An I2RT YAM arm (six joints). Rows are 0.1 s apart.
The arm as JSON. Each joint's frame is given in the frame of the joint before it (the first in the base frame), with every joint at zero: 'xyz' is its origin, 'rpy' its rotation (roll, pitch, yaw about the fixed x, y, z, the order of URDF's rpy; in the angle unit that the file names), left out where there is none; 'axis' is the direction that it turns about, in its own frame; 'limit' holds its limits. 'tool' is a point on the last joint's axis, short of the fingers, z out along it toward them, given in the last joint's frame.
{
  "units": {
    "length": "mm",
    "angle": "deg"
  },
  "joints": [
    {
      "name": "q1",
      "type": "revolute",
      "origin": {
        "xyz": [
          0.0,
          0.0,
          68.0
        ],
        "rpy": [
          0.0,
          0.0,
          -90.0
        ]
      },
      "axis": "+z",
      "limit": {
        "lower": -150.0,
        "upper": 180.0
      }
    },
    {
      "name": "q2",
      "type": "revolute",
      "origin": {
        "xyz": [
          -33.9,
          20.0,
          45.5
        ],
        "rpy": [
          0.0,
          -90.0,
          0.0
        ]
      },
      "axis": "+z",
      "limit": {
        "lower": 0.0,
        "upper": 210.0
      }
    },
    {
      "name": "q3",
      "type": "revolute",
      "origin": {
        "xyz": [
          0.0,
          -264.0,
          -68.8
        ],
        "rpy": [
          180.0,
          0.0,
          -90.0
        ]
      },
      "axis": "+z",
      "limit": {
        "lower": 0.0,
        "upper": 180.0
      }
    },
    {
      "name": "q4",
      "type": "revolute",
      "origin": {
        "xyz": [
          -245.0,
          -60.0,
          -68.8
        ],
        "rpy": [
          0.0,
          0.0,
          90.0
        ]
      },
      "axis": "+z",
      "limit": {
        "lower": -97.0,
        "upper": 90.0
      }
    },
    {
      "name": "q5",
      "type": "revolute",
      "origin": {
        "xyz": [
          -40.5,
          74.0,
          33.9
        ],
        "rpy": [
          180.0,
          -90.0,
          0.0
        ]
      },
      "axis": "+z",
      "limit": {
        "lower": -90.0,
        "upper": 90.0
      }
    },
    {
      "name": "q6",
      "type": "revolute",
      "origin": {
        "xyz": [
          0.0,
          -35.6,
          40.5
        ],
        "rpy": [
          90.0,
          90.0,
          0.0
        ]
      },
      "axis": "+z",
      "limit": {
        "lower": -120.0,
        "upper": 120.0
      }
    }
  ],
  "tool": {
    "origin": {
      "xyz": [
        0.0,
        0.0,
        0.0
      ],
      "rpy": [
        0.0,
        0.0,
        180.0
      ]
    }
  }
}
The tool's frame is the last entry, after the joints.
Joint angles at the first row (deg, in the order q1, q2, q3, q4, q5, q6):
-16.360 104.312 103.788 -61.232 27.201 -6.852
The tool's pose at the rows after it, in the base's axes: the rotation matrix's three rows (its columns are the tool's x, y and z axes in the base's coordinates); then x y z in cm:
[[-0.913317, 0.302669, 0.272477], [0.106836, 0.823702, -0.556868], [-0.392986, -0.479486, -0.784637]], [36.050, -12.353, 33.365]
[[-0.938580, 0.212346, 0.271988], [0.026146, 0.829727, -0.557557], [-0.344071, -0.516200, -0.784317]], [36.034, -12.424, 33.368]
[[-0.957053, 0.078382, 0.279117], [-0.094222, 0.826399, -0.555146], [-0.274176, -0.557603, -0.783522]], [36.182, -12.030, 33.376]
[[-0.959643, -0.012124, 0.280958], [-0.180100, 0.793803, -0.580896], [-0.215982, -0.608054, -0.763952]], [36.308, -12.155, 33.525]
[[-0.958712, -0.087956, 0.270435], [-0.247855, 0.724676, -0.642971], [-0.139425, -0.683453, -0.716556]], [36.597, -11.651, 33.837]
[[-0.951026, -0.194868, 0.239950], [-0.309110, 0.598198, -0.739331], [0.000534, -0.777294, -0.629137]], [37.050, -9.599, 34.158]
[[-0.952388, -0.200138, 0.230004], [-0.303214, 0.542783, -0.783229], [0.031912, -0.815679, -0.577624]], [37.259, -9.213, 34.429]
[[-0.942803, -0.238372, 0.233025], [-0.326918, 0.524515, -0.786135], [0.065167, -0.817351, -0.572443]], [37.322, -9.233, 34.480]
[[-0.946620, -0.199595, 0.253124], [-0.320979, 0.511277, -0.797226], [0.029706, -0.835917, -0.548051]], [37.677, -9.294, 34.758]
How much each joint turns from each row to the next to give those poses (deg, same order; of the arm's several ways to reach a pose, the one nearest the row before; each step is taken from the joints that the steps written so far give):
-0.109 0.021 -0.022 -0.089 -0.022 -3.279
-0.109 0.002 0.000 0.046 0.000 -5.704
0.633 -0.001 -0.001 0.088 0.022 -7.585
0.001 0.001 0.024 1.090 1.574 -6.469
1.224 -0.023 0.108 1.182 4.808 -5.574
3.825 -0.001 -0.002 0.153 9.312 -5.813
0.896 0.000 0.002 1.288 4.109 -1.596
-0.001 0.001 -0.001 0.483 0.196 -2.754
0.043 -0.001 0.000 2.644 0.655 -0.023

